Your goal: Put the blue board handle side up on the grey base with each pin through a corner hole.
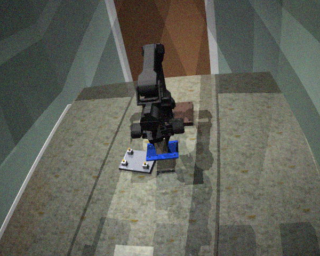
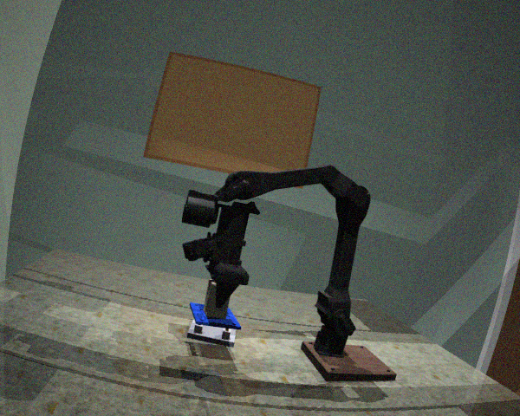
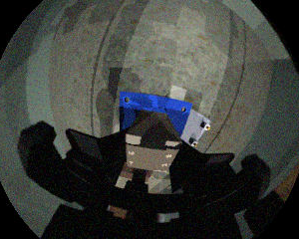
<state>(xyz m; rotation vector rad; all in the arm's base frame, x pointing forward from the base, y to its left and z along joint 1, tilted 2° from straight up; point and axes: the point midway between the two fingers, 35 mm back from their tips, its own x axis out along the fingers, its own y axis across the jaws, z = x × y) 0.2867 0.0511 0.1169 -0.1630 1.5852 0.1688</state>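
Now: gripper tip 12 cm to the left of the grey base and 11 cm above it. Round my gripper tip: blue board: 1 cm below.
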